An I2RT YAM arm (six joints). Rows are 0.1 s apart.
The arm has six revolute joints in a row. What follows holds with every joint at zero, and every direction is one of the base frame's. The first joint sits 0.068 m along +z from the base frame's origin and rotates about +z. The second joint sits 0.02 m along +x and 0.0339 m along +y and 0.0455 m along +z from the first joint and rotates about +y. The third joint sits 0.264 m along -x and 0.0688 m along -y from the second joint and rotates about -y. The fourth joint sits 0.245 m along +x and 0.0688 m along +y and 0.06 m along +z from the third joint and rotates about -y. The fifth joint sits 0.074 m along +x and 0.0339 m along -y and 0.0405 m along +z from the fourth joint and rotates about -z. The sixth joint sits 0.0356 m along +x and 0.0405 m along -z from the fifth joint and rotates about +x. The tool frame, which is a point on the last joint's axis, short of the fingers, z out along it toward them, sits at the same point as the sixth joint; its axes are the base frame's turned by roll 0, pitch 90 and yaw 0 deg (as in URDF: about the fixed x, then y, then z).
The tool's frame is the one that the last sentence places.
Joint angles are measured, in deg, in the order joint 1, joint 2, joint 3, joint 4, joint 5, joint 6. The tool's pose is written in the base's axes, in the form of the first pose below.
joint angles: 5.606 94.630 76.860 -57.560 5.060 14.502
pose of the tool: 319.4, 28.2, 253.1, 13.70, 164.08, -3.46
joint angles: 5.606 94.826 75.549 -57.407 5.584 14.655
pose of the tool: 317.3, 27.7, 245.8, 14.03, 165.27, -4.56
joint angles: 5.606 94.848 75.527 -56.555 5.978 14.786
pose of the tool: 318.9, 27.6, 246.0, 14.27, 164.37, -4.86
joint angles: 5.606 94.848 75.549 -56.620 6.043 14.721
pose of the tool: 318.8, 27.5, 246.1, 14.18, 164.41, -4.98
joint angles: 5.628 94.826 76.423 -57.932 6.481 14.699
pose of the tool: 318.3, 27.3, 249.9, 14.19, 164.72, -5.72
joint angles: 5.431 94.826 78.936 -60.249 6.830 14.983
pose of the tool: 319.4, 26.1, 261.0, 14.94, 164.38, -6.14
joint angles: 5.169 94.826 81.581 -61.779 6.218 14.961
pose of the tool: 321.7, 25.2, 273.2, 15.17, 163.41, -5.01
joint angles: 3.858 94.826 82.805 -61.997 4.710 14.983
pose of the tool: 323.9, 18.9, 279.0, 16.78, 162.59, -2.88
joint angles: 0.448 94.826 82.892 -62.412 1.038 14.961
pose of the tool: 323.9, 1.9, 279.1, 20.96, 163.00, 1.55
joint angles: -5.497 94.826 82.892 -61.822 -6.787 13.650
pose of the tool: 323.8, -26.9, 279.6, 25.89, 161.86, 11.36
